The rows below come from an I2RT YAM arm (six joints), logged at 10 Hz.
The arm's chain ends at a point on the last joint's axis. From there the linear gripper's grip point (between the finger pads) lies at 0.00 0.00 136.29 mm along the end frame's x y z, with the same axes.
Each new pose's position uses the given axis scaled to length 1; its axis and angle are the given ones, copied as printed.
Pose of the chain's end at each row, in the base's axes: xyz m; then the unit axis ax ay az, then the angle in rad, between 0 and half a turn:
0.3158 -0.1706 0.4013 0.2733 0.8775 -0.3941 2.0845
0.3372 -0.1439 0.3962 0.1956 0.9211 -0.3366 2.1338
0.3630 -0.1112 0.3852 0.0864 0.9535 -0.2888 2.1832
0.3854 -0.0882 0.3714 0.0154 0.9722 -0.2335 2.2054
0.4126 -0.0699 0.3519 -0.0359 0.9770 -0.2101 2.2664
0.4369 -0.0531 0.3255 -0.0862 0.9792 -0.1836 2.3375
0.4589 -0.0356 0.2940 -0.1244 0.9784 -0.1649 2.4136
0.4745 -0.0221 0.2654 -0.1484 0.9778 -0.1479 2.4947
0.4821 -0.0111 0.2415 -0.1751 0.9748 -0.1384 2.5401
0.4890 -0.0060 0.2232 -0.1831 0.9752 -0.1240 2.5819
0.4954 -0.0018 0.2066 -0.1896 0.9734 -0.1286 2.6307
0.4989 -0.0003 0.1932 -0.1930 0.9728 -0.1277 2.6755
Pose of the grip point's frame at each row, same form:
0.3981 -0.2733 0.3659 0.2733 0.8775 -0.3941 2.0845
0.4296 -0.2313 0.3471 0.1956 0.9211 -0.3366 2.1338
0.4640 -0.1799 0.3248 0.0864 0.9535 -0.2888 2.1832
0.4913 -0.1392 0.3024 0.0154 0.9722 -0.2335 2.2054
0.5165 -0.1121 0.2744 -0.0359 0.9770 -0.2101 2.2664
0.5367 -0.0861 0.2387 -0.0862 0.9792 -0.1836 2.3375
0.5525 -0.0627 0.1987 -0.1244 0.9784 -0.1649 2.4136
0.5602 -0.0453 0.1620 -0.1484 0.9778 -0.1479 2.4947
0.5633 -0.0311 0.1339 -0.1751 0.9748 -0.1384 2.5401
0.5653 -0.0232 0.1116 -0.1831 0.9752 -0.1240 2.5819
0.5665 -0.0211 0.0919 -0.1896 0.9734 -0.1286 2.6307
0.5648 -0.0205 0.0757 -0.1930 0.9728 -0.1277 2.6755

